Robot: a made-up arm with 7 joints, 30 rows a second.
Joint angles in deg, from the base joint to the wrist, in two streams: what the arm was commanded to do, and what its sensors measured. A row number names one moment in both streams.
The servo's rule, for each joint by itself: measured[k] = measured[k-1] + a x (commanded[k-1-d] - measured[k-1]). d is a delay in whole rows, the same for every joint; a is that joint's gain. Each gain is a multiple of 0.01, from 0.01 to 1. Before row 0 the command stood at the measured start. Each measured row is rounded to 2 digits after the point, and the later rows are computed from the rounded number. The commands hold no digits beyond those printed.
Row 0, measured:
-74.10 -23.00 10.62 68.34 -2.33 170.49 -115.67
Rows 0 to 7, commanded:
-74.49 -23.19 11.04 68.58 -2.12 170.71 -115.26
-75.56 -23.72 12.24 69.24 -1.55 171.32 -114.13
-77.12 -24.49 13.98 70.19 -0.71 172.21 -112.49
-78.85 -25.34 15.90 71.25 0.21 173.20 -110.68
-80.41 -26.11 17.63 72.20 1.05 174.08 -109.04
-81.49 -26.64 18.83 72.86 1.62 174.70 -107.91
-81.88 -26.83 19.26 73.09 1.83 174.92 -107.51
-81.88 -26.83 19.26 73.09 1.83 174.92 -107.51
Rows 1 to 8, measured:
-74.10 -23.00 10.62 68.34 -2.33 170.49 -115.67
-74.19 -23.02 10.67 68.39 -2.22 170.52 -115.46
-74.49 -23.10 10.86 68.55 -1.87 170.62 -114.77
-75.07 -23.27 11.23 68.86 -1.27 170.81 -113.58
-75.90 -23.52 11.79 69.31 -0.50 171.10 -112.07
-76.89 -23.83 12.49 69.86 0.31 171.46 -110.49
-77.90 -24.17 13.25 70.43 0.99 171.85 -109.15
-78.78 -24.49 13.97 70.94 1.43 172.22 -108.30
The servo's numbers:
d 1
a 0.22 0.12 0.12 0.19 0.52 0.12 0.52

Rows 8 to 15, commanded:
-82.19 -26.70 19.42 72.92 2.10 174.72 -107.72
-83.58 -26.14 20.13 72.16 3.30 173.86 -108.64
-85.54 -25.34 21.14 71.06 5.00 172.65 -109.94
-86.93 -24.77 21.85 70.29 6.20 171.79 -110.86
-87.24 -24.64 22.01 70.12 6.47 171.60 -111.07
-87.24 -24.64 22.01 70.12 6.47 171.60 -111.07
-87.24 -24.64 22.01 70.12 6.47 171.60 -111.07
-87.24 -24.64 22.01 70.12 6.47 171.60 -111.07
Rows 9 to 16, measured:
-79.46 -24.77 14.60 71.35 1.64 172.54 -107.89
-80.06 -25.00 15.18 71.65 1.88 172.80 -107.80
-80.83 -25.14 15.77 71.75 2.62 172.93 -108.24
-81.87 -25.16 16.41 71.62 3.86 172.90 -109.12
-82.98 -25.11 17.06 71.37 5.08 172.77 -110.02
-83.92 -25.05 17.65 71.13 5.80 172.63 -110.57
-84.65 -25.00 18.17 70.94 6.15 172.51 -110.83
-85.22 -24.96 18.63 70.78 6.32 172.40 -110.95

